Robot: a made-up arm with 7 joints. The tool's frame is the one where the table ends. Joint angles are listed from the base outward.
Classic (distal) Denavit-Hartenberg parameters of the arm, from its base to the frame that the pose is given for. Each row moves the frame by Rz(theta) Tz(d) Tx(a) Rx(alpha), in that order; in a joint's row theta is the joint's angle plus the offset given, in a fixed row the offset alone. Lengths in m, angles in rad.
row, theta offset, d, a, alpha
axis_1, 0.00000, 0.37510, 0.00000, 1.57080
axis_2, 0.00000, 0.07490, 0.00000, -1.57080
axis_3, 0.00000, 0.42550, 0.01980, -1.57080
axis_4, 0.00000, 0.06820, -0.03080, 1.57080
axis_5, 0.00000, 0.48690, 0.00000, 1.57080
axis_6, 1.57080, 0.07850, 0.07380, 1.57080
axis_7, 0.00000, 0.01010, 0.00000, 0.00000
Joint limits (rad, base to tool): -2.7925..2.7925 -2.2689..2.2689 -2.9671..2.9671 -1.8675..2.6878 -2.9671..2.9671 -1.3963..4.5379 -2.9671..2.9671
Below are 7 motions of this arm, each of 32 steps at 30 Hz.
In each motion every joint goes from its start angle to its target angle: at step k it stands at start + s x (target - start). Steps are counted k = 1, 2, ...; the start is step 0. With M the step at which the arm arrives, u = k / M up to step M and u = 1 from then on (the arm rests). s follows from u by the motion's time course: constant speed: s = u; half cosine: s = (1 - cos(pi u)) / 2; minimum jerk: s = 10 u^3 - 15 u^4 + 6 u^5.
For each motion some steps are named. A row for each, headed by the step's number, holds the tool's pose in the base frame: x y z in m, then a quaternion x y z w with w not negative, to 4 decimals.
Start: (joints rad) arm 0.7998 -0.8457 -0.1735 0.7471 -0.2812 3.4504 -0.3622
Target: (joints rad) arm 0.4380 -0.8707 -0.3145 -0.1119 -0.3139 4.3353 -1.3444
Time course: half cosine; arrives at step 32
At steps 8, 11, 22, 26, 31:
8: 0.6327 0.4036 0.7196 0.3362 -0.0358 -0.9363 0.0951
11: 0.6453 0.3735 0.7531 0.4189 0.0234 -0.9074 0.0265
22: 0.6515 0.2419 0.9002 -0.6822 -0.3123 0.6422 0.1567
26: 0.6380 0.2095 0.9388 -0.7211 -0.3906 0.5488 0.1621
31: 0.6268 0.1915 0.9610 -0.7372 -0.4355 0.4926 0.1555

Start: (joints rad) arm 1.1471 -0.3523 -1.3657 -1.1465 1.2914 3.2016 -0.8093
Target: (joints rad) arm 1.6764 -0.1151 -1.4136 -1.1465 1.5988 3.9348 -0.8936
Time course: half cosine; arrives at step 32
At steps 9, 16, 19, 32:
9: -0.1935 0.2586 0.9864 0.5692 0.4099 -0.4461 0.5559
16: -0.2427 0.2065 0.9956 0.4924 0.5431 -0.3157 0.6024
19: -0.2627 0.1790 0.9994 0.4475 0.5977 -0.2536 0.6150
32: -0.3024 0.1017 1.0080 0.3154 0.7096 -0.0997 0.6222

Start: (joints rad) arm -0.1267 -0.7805 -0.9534 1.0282 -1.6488 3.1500 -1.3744
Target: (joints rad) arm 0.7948 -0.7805 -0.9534 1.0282 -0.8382 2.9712 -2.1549
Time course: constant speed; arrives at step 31
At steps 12, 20, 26, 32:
12: 0.7335 -0.1327 0.7306 -0.4333 0.7033 0.2211 0.5184
20: 0.7412 0.0325 0.7374 -0.5189 0.5585 0.2552 0.5946
26: 0.7230 0.1540 0.7413 -0.5512 0.4467 0.2824 0.6457
32: 0.6930 0.2510 0.7436 -0.5582 0.3567 0.3060 0.6838

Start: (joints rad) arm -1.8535 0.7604 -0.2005 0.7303 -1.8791 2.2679 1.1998
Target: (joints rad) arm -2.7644 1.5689 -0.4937 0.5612 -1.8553 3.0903 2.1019
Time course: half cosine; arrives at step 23
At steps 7, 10, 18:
7: 0.2336 0.4436 1.0723 0.2489 0.1741 0.1735 0.9368
10: 0.3580 0.4944 0.9749 0.2754 0.1862 0.1213 0.9353
18: 0.6927 0.4153 0.6463 0.3616 0.1456 -0.0383 0.9201

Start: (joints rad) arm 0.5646 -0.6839 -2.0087 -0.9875 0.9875 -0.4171 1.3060
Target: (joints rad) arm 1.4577 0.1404 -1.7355 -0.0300 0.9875 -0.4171 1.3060
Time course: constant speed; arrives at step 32
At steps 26, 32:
26: 0.0684 0.0621 1.3495 -0.7590 0.2721 -0.4255 0.4109
32: 0.1320 -0.1057 1.3493 -0.7623 0.2553 -0.2926 0.5179

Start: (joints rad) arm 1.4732 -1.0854 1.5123 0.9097 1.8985 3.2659 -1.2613
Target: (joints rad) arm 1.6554 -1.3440 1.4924 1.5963 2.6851 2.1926 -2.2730
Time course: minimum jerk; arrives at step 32
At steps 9, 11, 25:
9: -0.2847 0.5414 0.6993 -0.9174 -0.3834 0.0659 0.0838
11: -0.3062 0.5245 0.6760 -0.8811 -0.4509 0.1127 0.0878
25: -0.4237 0.3166 0.5333 -0.5333 -0.6810 0.4777 0.1536

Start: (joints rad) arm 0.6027 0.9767 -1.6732 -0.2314 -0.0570 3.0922 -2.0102
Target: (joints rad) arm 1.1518 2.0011 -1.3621 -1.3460 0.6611 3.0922 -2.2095
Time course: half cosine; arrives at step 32
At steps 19, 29, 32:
19: -0.5770 -0.3906 0.2903 -0.3599 -0.7554 -0.4931 0.2383
29: -0.4606 -0.2919 0.0912 -0.3719 -0.7094 -0.5894 0.1049
32: -0.4526 -0.2828 0.0826 -0.3746 -0.7038 -0.5953 0.0996

